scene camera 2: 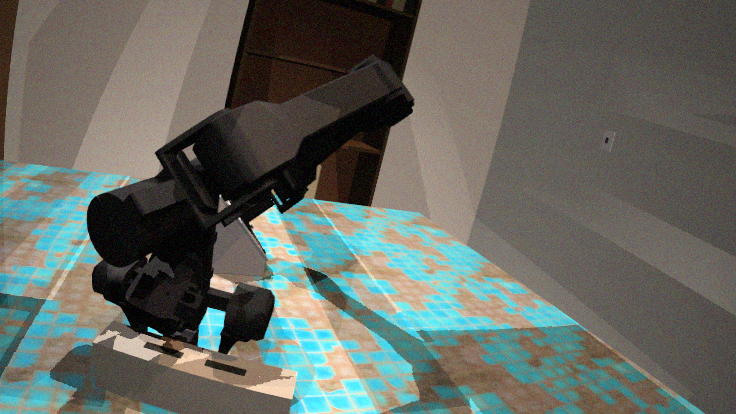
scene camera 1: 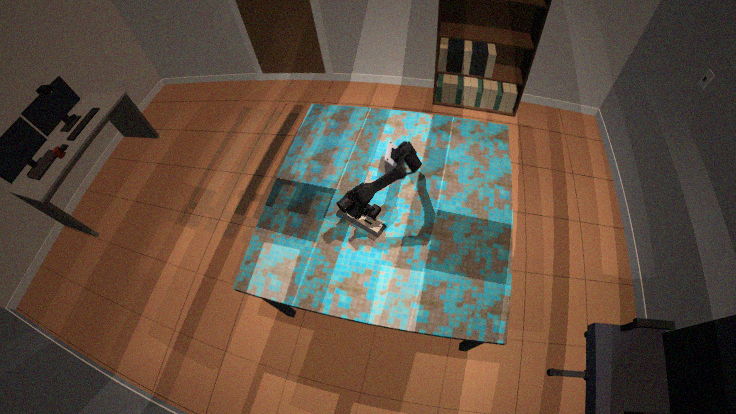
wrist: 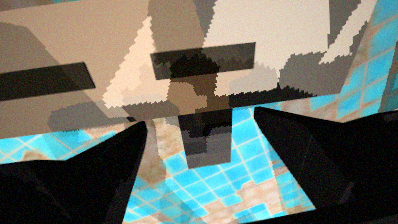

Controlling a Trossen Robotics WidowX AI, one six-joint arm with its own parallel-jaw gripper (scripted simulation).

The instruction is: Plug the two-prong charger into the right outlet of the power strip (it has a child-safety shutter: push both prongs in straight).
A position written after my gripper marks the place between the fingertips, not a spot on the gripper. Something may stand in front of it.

Note:
My gripper (scene camera 2: pixel 180 354) is open, holding nothing. I also see a two-prong charger (wrist: pixel 207 136).
My gripper is seen too in the wrist view (wrist: pixel 201 119).

